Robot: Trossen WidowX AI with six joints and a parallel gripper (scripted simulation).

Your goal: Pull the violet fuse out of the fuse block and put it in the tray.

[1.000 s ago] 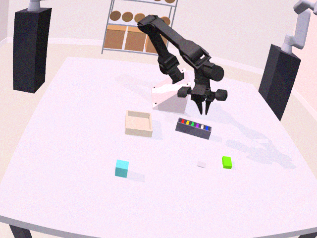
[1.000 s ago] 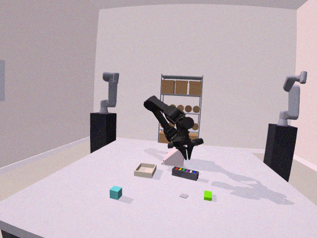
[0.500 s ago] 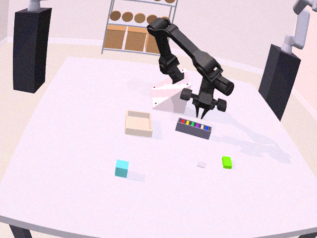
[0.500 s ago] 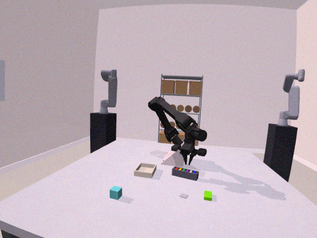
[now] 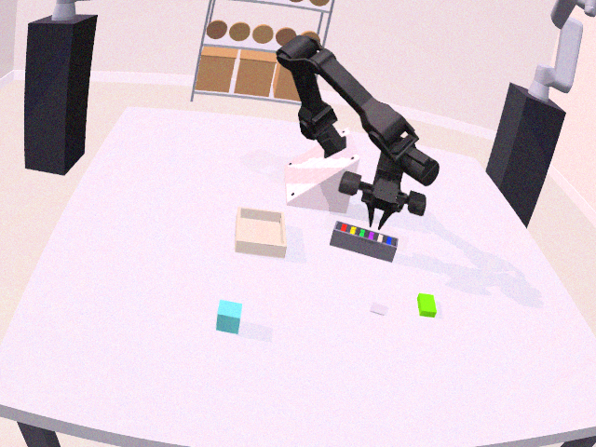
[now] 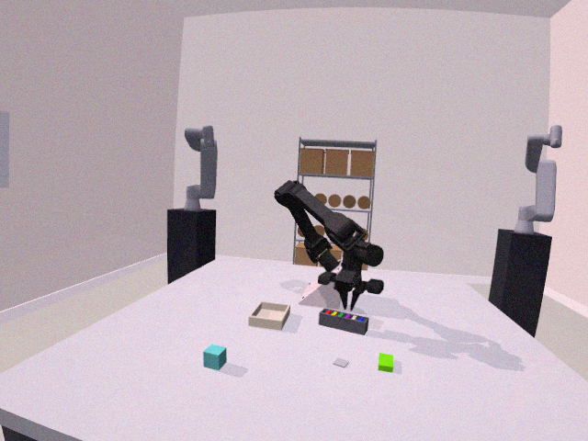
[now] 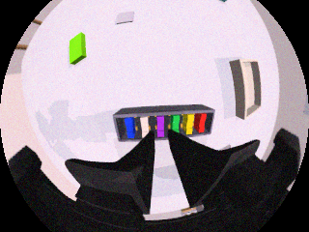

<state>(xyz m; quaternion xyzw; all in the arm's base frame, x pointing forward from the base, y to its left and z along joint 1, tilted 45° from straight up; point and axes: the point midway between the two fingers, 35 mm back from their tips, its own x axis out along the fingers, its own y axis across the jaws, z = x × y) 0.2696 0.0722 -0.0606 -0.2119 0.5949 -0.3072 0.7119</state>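
Right now the violet fuse is 4 cm below my gripper tip. From my gripper tip the other things lie so: small grey tile (20 cm ahead, 1 cm to the left, 6 cm below); then beige tray (2 cm ahead, 24 cm to the right, 6 cm below); then lime block (17 cm ahead, 12 cm to the left, 5 cm below).
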